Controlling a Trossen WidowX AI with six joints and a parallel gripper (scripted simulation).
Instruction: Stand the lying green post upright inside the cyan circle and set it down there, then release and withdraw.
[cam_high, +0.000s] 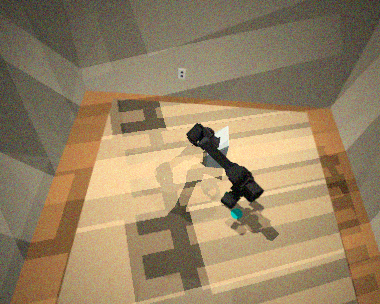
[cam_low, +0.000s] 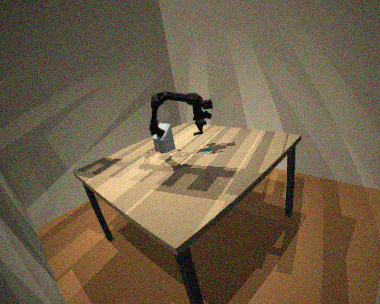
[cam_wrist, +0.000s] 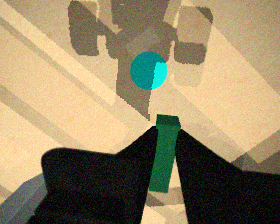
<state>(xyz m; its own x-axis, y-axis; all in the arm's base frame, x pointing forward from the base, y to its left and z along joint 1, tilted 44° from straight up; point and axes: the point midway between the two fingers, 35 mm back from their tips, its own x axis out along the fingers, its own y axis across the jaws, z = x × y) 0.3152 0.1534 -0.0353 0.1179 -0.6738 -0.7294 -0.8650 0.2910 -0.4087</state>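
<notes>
Now: the cyan circle 15 cm below my gripper tip, 4 cm to the left of it and 1 cm behind it. From my gripper tip the other things lie so: green post: 2 cm to the right, 1 cm behind.
</notes>
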